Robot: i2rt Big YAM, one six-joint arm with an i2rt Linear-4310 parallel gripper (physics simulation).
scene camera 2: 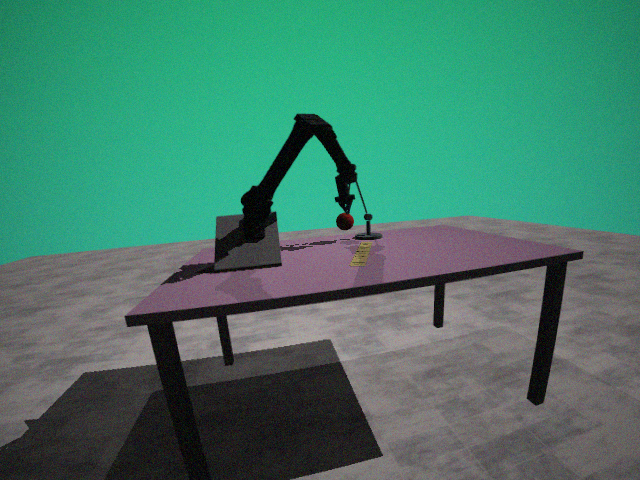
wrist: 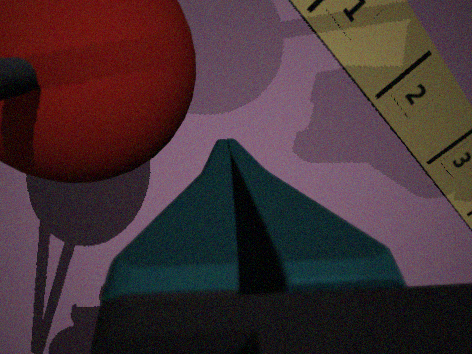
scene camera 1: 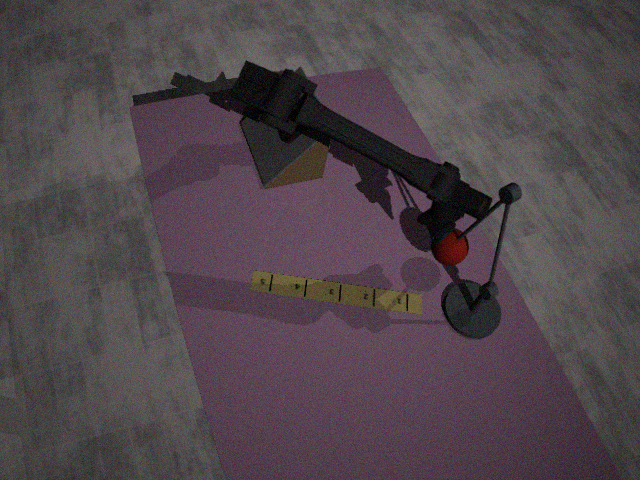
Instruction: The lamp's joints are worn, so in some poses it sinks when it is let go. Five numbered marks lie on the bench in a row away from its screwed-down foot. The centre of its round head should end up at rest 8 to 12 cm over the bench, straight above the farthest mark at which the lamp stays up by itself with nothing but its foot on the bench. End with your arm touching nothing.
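The lamp's round red head hangs above the bench, beside the row of marks on the arm-base side. Its foot is a dark disc past mark 1. Two thin rods meet at a raised joint. The yellow strip bears marks 1 to 5, with 1 nearest the foot. My gripper is shut and empty, pointing down close beside the head. In the wrist view a gap shows between fingertips and head; the scene views do not settle whether they touch.
My arm reaches over the pink bench from a slanted grey block. In scene camera 1, my wrist is close to the lamp's upper rod. Shadows of arm and lamp cross the bench and strip.
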